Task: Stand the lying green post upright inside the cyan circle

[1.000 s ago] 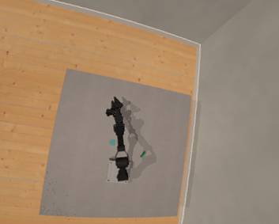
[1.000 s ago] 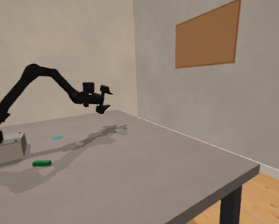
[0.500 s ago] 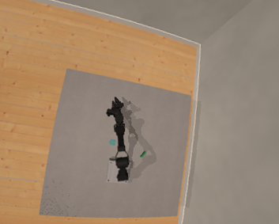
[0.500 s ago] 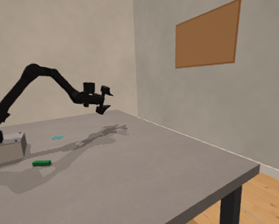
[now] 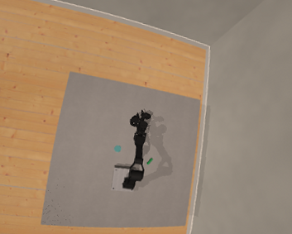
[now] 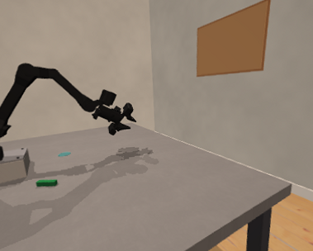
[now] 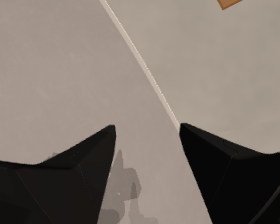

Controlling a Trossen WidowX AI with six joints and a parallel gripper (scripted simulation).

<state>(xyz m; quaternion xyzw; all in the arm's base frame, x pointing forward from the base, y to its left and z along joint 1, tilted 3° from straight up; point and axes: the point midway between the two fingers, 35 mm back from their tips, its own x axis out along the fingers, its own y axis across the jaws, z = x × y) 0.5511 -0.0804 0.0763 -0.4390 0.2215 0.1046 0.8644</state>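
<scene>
Right now my hand is 41 cm past the green post, 14 cm above it and 12 cm to the left of it. From my hand the other things lie so: cyan circle 29 cm behind, 17 cm to the left, 14 cm below.
</scene>
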